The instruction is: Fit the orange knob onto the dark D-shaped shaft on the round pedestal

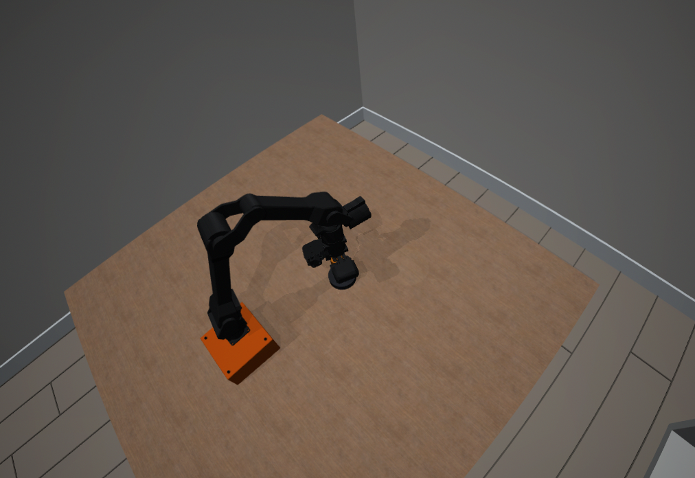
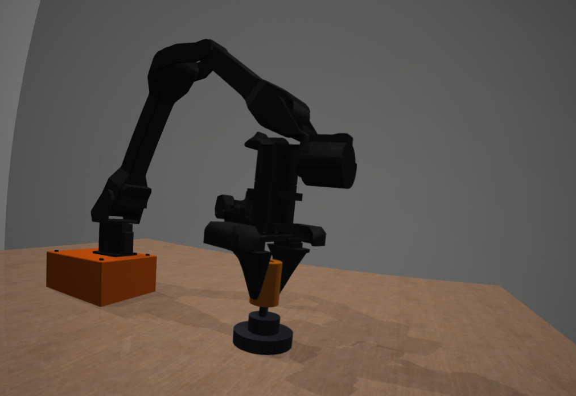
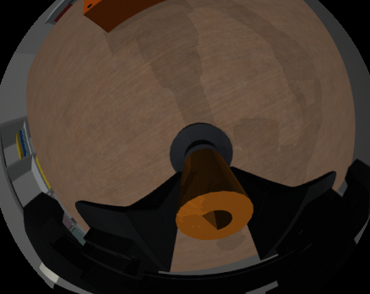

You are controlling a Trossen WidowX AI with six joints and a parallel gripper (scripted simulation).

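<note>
Now: the orange knob 20 mm above my gripper tip. From my gripper tip the other things lie so: pedestal (40 mm below).
</note>
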